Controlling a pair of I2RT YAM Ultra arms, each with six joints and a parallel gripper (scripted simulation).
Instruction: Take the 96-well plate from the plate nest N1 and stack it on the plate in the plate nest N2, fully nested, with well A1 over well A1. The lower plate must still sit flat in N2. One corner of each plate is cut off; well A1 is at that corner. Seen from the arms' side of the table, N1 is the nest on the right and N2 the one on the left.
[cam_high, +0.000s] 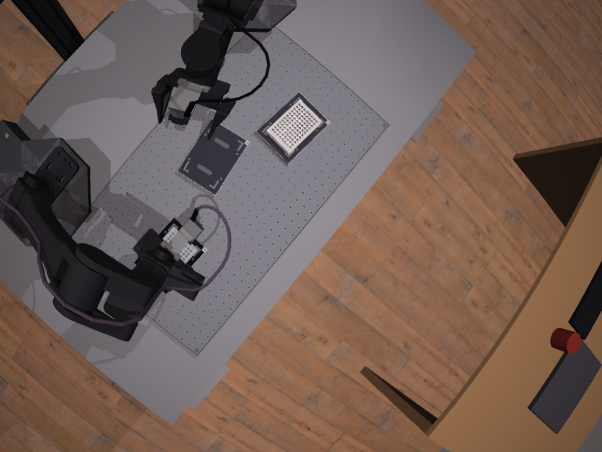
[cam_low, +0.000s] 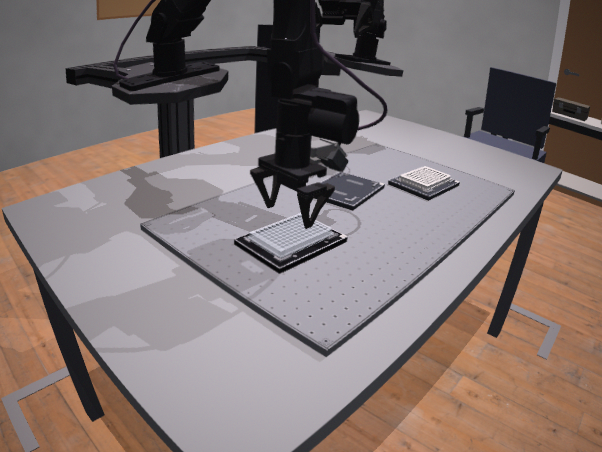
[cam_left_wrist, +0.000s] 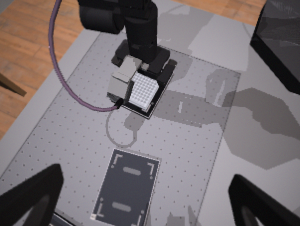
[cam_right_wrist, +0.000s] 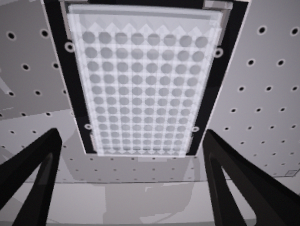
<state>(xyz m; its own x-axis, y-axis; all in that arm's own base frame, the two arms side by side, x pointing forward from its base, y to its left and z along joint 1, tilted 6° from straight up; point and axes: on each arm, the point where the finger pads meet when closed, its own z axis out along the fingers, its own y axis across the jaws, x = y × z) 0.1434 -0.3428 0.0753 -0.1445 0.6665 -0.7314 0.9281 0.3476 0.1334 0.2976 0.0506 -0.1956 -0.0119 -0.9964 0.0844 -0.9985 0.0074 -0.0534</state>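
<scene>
My right gripper is now 40 mm above the clear 96-well plate and 10 mm short of it. From my right hand the other things lie so: A1 label 350 mm to the left, 50 mm below, 40 mm behind; black nest 50 mm below, 10 mm ahead.
</scene>
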